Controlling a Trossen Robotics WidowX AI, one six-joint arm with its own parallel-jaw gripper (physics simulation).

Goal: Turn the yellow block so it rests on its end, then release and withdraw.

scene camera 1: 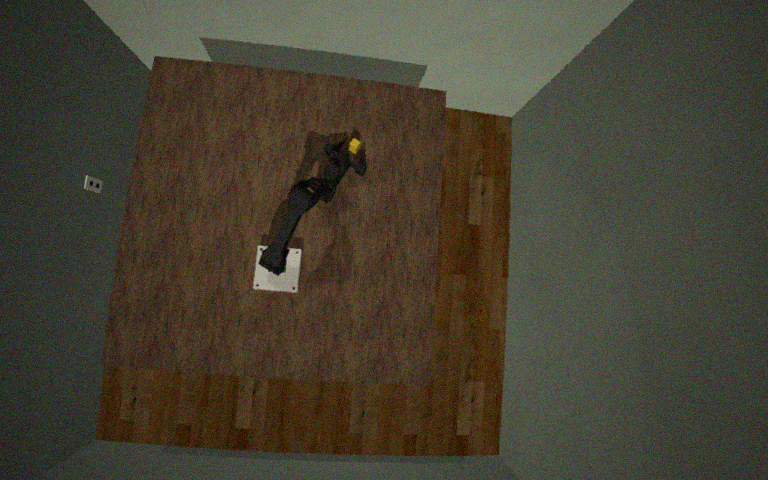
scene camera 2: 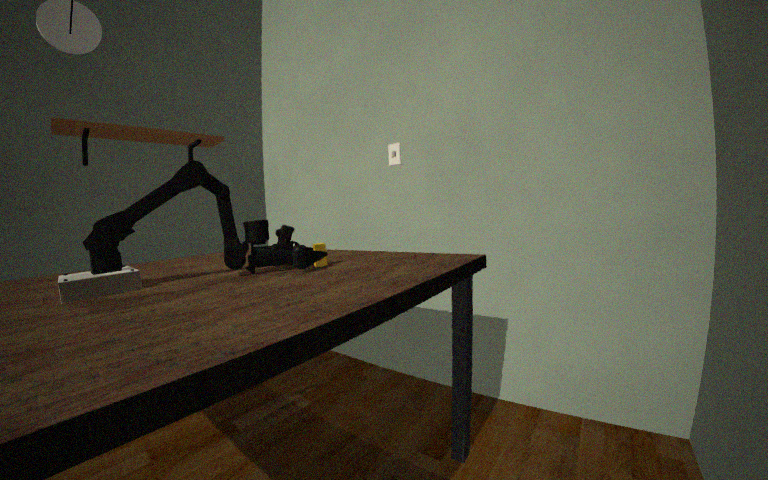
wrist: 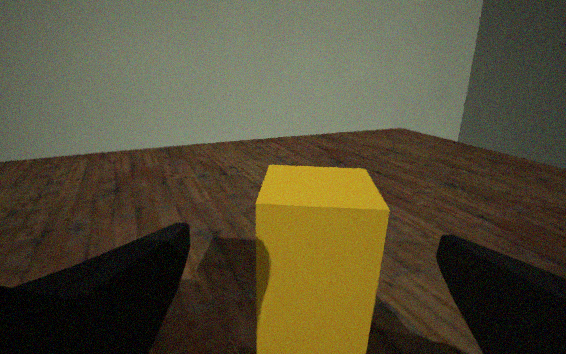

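Note:
The yellow block (scene camera 1: 354, 146) (scene camera 2: 321, 247) (wrist: 320, 270) stands upright on its end on the table, its small top face showing in the wrist view; its lower end is cut off there. My gripper (wrist: 315, 241) is open, held low and level over the table. Its two dark fingers stand to the left and right of the block, with a gap on each side, and do not touch it. In the second scene view a finger hides part of the block.
The brown wooden table (scene camera 1: 198, 198) (scene camera 2: 198, 333) (wrist: 125, 190) bears the arm's white base plate (scene camera 1: 291, 277) (scene camera 2: 101, 284). A wall shelf (scene camera 2: 135, 133) hangs behind the arm. The table's far edge and a wall lie beyond the block.

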